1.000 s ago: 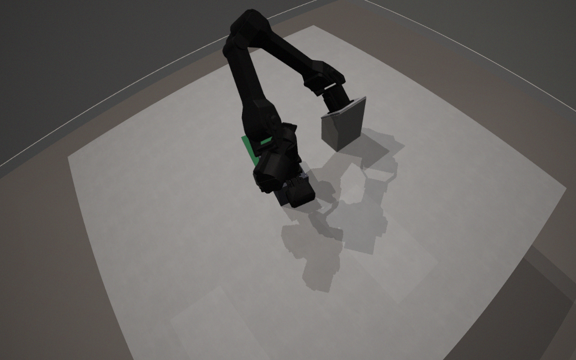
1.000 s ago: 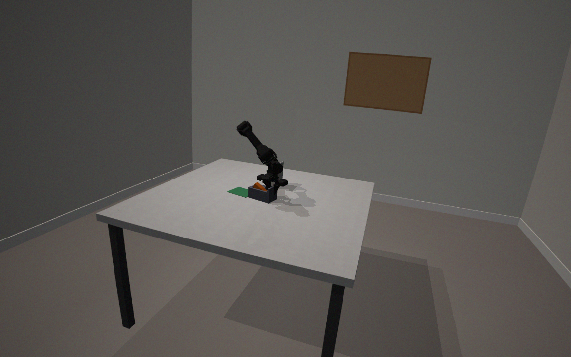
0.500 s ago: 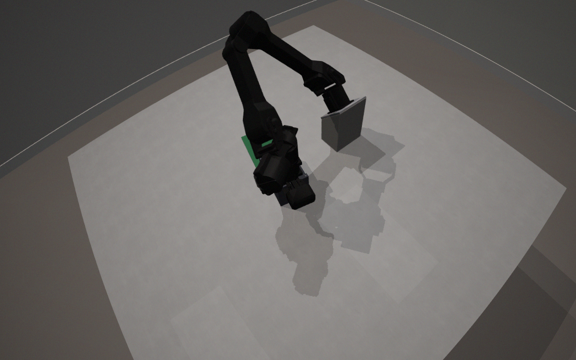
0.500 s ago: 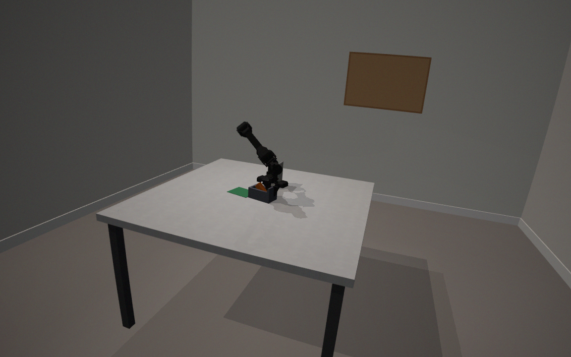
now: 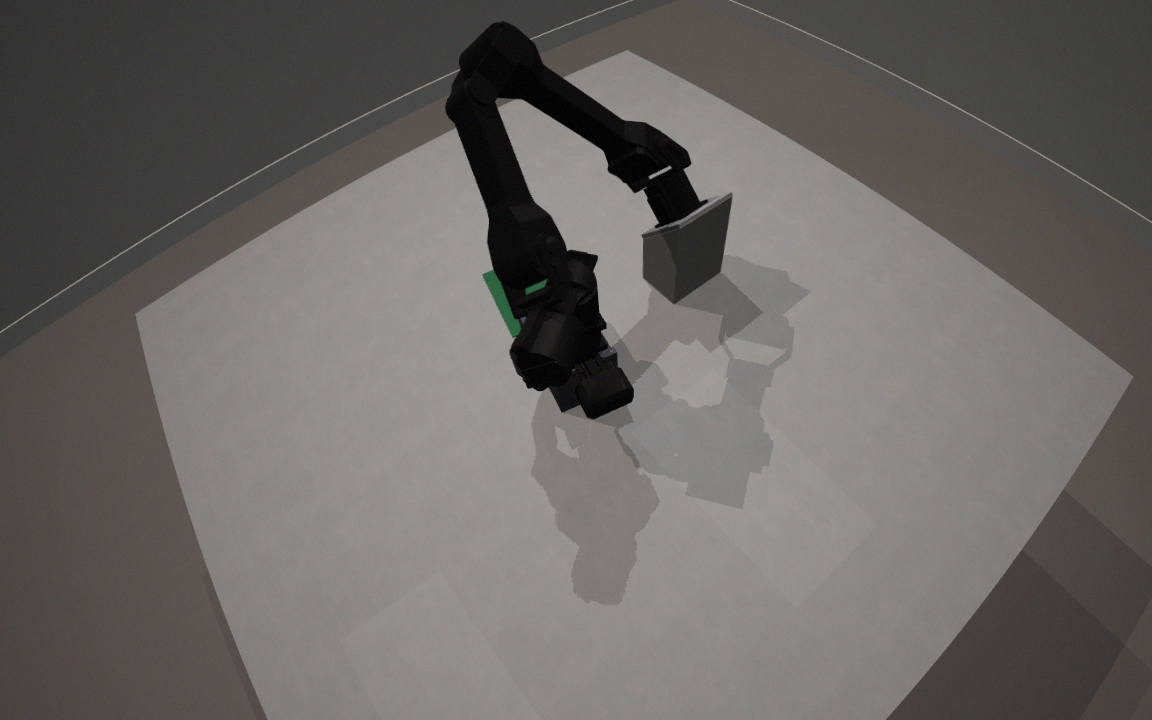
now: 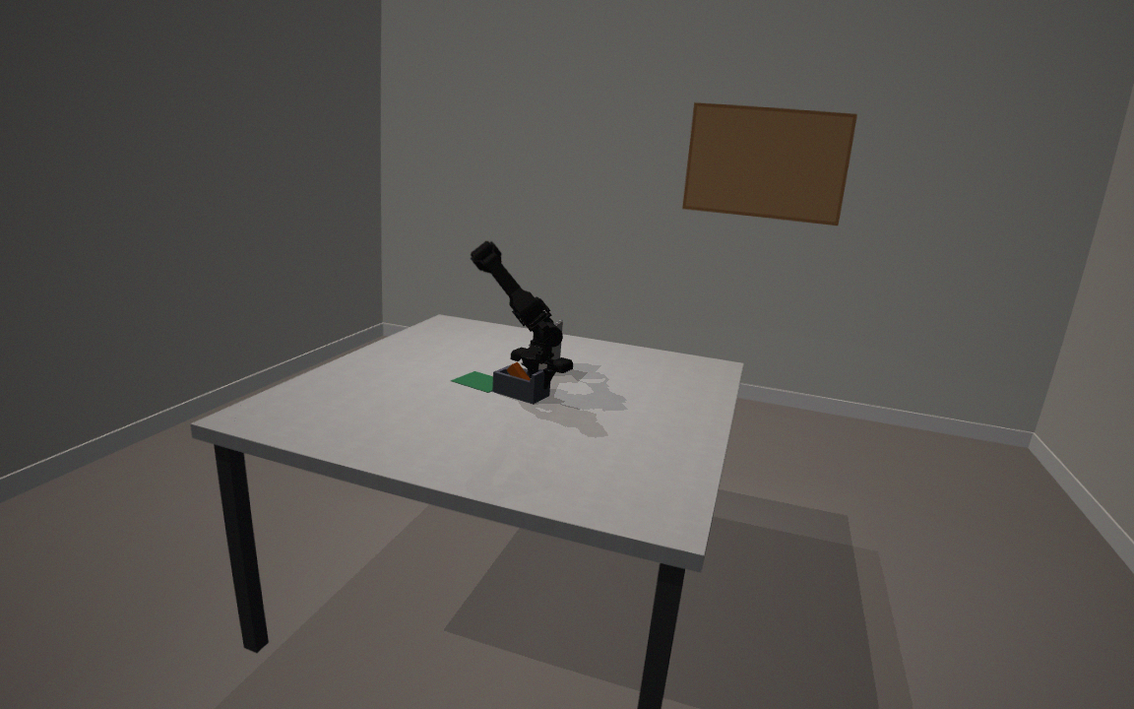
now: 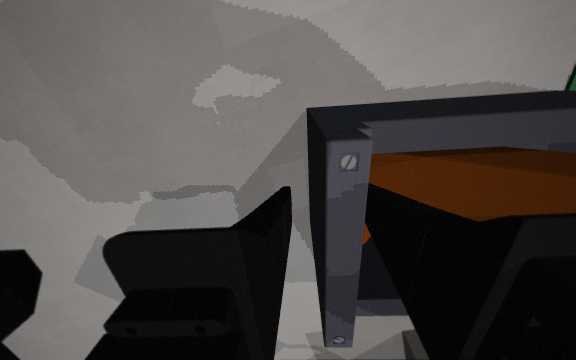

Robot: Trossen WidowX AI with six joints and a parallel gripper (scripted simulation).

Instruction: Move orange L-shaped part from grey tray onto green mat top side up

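The orange L-shaped part is 4 cm to the right of my gripper tip and 2 cm behind it. Round my gripper tip: green mat 21 cm to the right, 8 cm behind, 6 cm below.
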